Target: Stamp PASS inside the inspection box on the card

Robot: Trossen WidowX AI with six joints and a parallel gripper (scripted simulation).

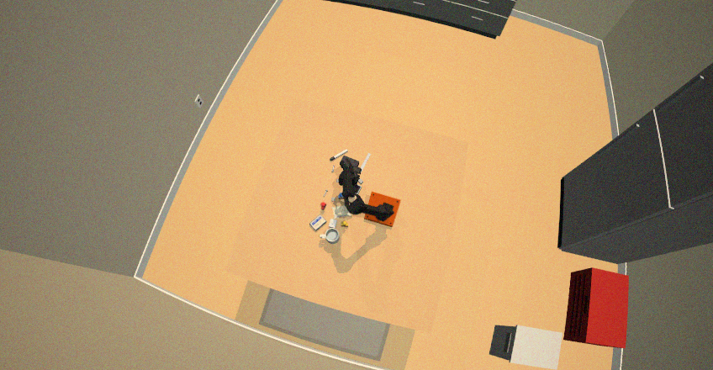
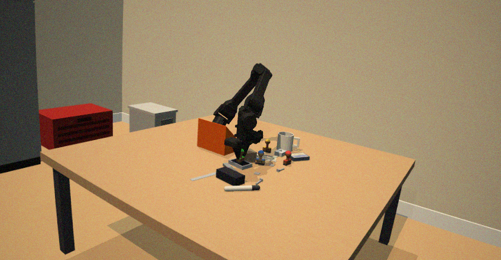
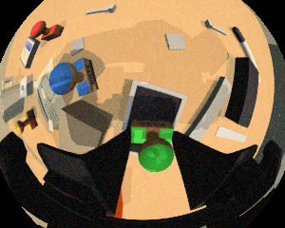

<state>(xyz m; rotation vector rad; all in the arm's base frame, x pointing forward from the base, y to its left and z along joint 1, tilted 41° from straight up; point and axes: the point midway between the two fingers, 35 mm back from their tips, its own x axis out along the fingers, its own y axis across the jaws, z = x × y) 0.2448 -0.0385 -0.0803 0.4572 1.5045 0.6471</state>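
My gripper tip is now 30 mm above the ink pad. Round my gripper tip: blue-knobbed stamp: 40 mm ahead, 80 mm to the left, 20 mm below; green-knobbed stamp: right at my gripper tip; tan block: 20 mm behind, 80 mm to the left, 10 mm below.
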